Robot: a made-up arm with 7 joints.
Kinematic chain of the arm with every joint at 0, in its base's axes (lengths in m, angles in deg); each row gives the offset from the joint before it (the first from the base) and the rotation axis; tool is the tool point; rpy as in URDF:
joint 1: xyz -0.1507 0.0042 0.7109 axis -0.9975 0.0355 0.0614
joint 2: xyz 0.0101 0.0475 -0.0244 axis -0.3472 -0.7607 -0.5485
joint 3: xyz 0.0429 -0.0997 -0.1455 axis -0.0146 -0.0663 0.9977
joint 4: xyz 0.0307 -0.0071 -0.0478 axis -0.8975 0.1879 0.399
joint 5: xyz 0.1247 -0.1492 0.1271 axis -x
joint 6: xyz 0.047 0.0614 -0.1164 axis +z
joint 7: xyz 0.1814 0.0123 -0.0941 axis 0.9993 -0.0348 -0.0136
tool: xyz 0.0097 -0.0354 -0.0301 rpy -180 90 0
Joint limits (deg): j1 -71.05..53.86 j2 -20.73..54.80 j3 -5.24..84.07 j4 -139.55..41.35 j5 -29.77..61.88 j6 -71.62..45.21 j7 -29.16..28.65
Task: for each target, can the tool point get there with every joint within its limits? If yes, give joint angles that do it. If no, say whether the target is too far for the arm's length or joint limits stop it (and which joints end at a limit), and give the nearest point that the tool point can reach.
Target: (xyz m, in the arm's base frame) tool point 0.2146 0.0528 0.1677
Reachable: yes | joints -12.21 1.19 7.89 -115.05 15.27 -29.02 -4.76
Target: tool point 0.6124 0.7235 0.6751
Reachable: no: too far | nearest point 0.3400 0.5116 0.6460 | short by 0.346 m
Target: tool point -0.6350 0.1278 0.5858
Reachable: no: joint limits stop it (at a limit: joint 2, joint 3, joint 5, joint 6, joint 7) | nearest point -0.3464 0.2174 0.4225 | short by 0.344 m
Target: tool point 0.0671 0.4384 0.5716
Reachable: yes | joints -42.52 3.79 76.03 -116.45 -21.06 -48.91 1.19
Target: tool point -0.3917 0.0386 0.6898
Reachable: no: joint limits stop it (at a limit: joint 2, joint 3, joint 5, joint 6, joint 7) | nearest point -0.3055 0.2059 0.4475 | short by 0.307 m
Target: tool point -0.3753 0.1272 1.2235
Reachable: no: joint limits stop it (at a limit: joint 1, joint 2, joint 3, joint 5, joint 6) | nearest point -0.1740 0.0215 1.1926 | short by 0.229 m
